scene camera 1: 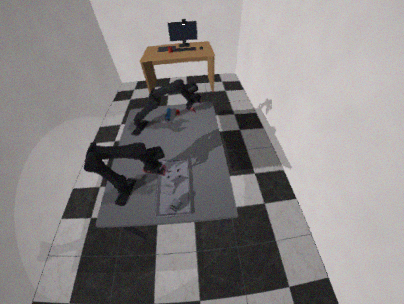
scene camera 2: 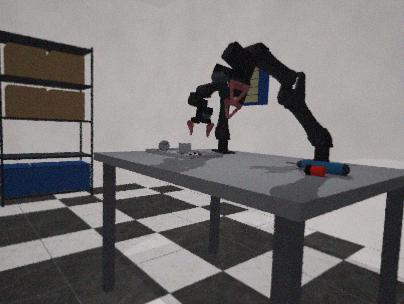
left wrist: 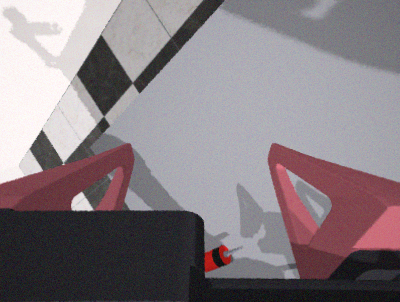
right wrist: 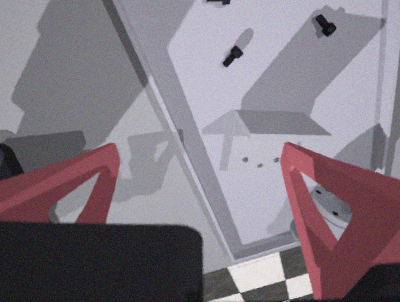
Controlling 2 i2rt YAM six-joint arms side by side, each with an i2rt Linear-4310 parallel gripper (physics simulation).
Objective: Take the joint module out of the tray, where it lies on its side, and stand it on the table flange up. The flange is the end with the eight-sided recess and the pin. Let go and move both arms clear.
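Frame: origin at the left arm's base, x right, y down, z ahead, level; metres.
Seen in the pictures: left gripper, fingertip midpoint: point(scene camera 1: 198, 107) point(scene camera 2: 230, 111) point(left wrist: 200, 151); right gripper, fingertip midpoint: point(scene camera 1: 158, 173) point(scene camera 2: 199, 136) point(right wrist: 199, 151); left arm's base, origin of the base link: point(scene camera 1: 140, 128); right arm's base, origin of the base link: point(scene camera 1: 126, 191) point(scene camera 2: 222, 152).
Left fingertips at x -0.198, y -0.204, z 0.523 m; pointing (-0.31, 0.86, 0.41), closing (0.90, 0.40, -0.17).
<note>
Offsets run from my left fingertips to a thing's top centre. "pt": to the spot under its first point.
The grey joint module @(dx +0.743, dy +0.137, dz +0.135 m) point(scene camera 1: 176, 205) point(scene camera 2: 164, 145) lies on its side near one end of the tray @(dx +0.618, dy +0.188, dz +0.049 m) point(scene camera 1: 192, 195) point(scene camera 2: 155, 150) point(right wrist: 201, 165). In the right wrist view the module point(right wrist: 332, 202) shows partly, through and behind the right-hand finger; which end is the flange is hard to tell. My right gripper point(scene camera 1: 155, 171) point(scene camera 2: 200, 134) point(right wrist: 199, 151) is open and empty, above the table beside the tray's left long edge in scene camera 1. My left gripper point(scene camera 1: 193, 108) point(scene camera 2: 234, 103) point(left wrist: 200, 151) is open and empty, high over the table's far end in scene camera 1.
A pale bracket point(scene camera 2: 185, 147) point(right wrist: 287, 122) stands in the tray between the module and several black screws @(dx +0.575, dy +0.189, dz -0.014 m) point(right wrist: 232, 56). A blue screwdriver @(pt dx -0.023, dy +0.165, dz -0.330 m) point(scene camera 1: 168, 114) point(scene camera 2: 330, 167) and a red one @(dx -0.086, dy +0.170, dz -0.260 m) point(scene camera 2: 316, 171) point(left wrist: 217, 258) lie near the left arm. A shelf rack point(scene camera 2: 92, 125) stands beyond the table.
</note>
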